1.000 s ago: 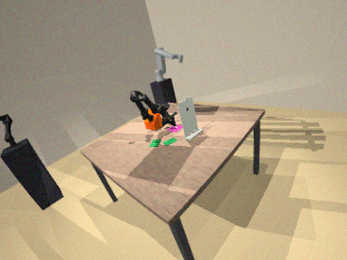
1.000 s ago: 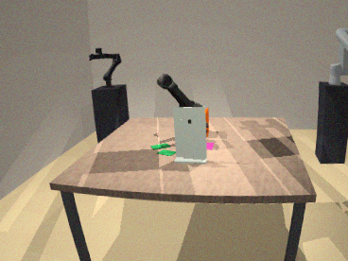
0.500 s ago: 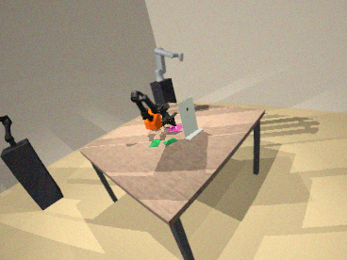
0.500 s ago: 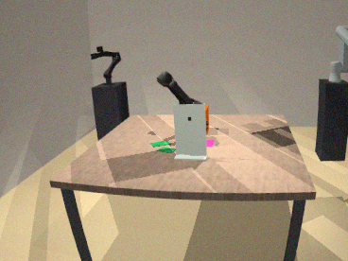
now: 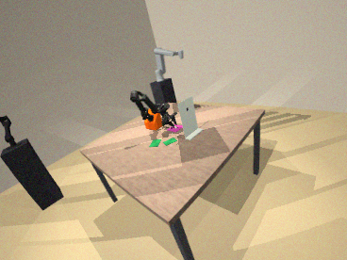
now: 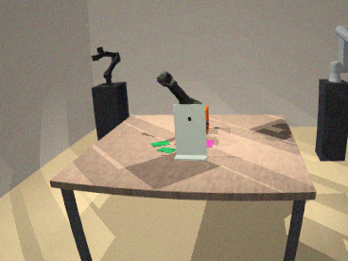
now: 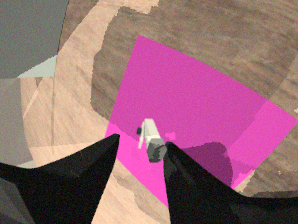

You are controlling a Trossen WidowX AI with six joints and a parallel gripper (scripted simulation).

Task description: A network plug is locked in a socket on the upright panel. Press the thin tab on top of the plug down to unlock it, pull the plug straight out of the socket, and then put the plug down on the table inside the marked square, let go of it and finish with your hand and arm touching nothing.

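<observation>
Right now my gripper tip is 10 mm above the pale plug. Also, from my gripper tip: upright panel: 220 mm ahead, 110 mm above, 40 mm to the right; then magenta square: 20 mm below, 10 mm behind.
</observation>
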